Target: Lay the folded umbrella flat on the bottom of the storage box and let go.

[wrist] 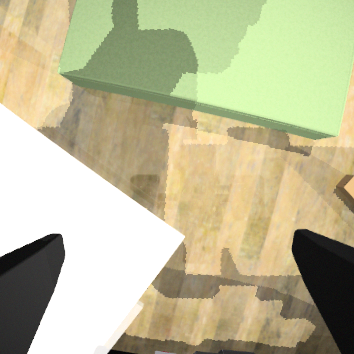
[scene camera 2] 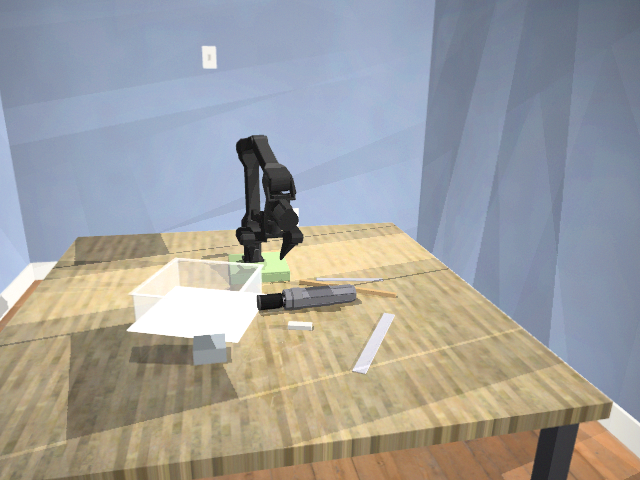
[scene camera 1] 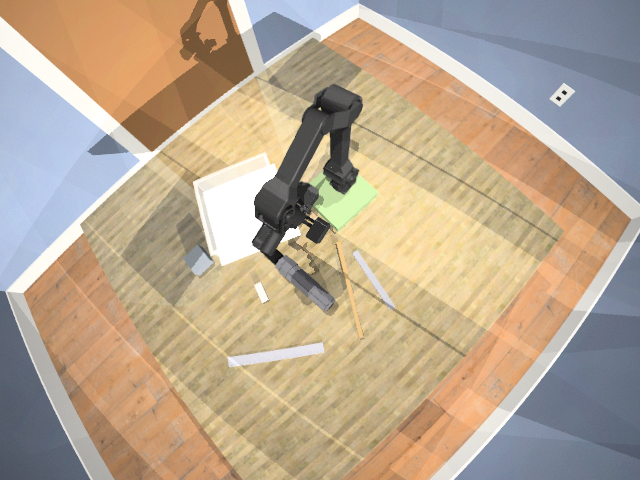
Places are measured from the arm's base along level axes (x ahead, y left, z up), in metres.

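Pixels of known places: gripper, fingertip midpoint: [wrist: 179,243] [scene camera 2: 265,260]; arm's base, link origin: [scene camera 2: 253,259] [scene camera 1: 342,182].
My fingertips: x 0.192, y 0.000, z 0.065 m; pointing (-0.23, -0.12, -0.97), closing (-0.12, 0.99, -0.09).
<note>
For each thing: its top centre in the pictures, then the offset to it from my fingertips.
- folded umbrella, top centre: [scene camera 2: 307,287] [scene camera 1: 295,274] dx +0.134, dy +0.085, dz -0.041 m
- storage box, top centre: [scene camera 2: 201,278] [scene camera 1: 238,201] dx +0.080, dy -0.194, dz -0.001 m
- grey cube, top centre: [scene camera 2: 209,341] [scene camera 1: 196,259] dx +0.311, dy -0.203, dz -0.062 m
- small white block, top centre: [scene camera 2: 300,323] [scene camera 1: 261,292] dx +0.246, dy +0.031, dz -0.086 m
- wooden stick, top centre: [scene camera 2: 346,286] [scene camera 1: 349,288] dx +0.061, dy +0.232, dz -0.086 m
The folded umbrella [scene camera 1: 305,283] [scene camera 2: 320,297], grey with a black handle, lies on the table to the right of the storage box in scene camera 2. Its handle end is nearest the box; the arm partly hides that end in scene camera 1. The storage box [scene camera 1: 232,167] [scene camera 2: 219,262] has pale, see-through walls and a bright white surface [scene camera 1: 227,222] [scene camera 2: 199,315] [wrist: 75,200]; whether this is its bottom or a sheet I cannot tell. My gripper [scene camera 1: 313,211] [wrist: 179,243] is open and empty, above the table between the box and the green block. The umbrella does not show in the wrist view.
The green block [scene camera 1: 346,204] [scene camera 2: 276,271] [wrist: 225,65] is under the arm's base. A grey cube [scene camera 1: 199,260] [scene camera 2: 209,349] is by the box. A small white block [scene camera 1: 261,292] [scene camera 2: 300,326], a wooden stick [scene camera 1: 349,291] and two pale strips [scene camera 1: 276,354] [scene camera 1: 373,279] lie around the umbrella.
</note>
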